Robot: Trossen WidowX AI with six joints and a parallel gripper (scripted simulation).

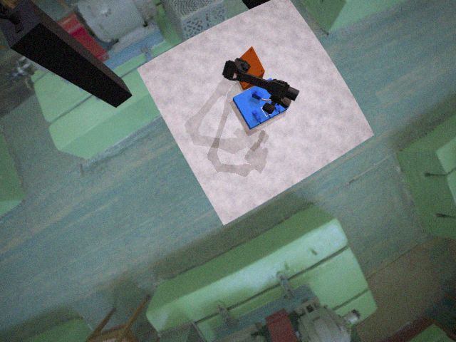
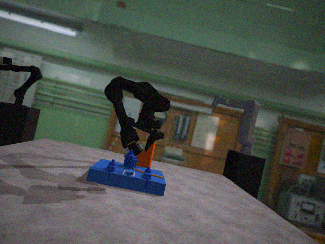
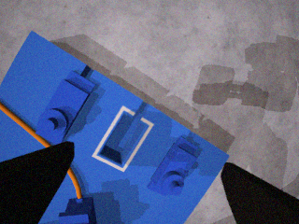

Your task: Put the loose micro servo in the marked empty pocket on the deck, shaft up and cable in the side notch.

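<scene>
My gripper tip is now 13 cm past the blue robot deck, 13 cm above it and 1 cm to the right of it.
</scene>
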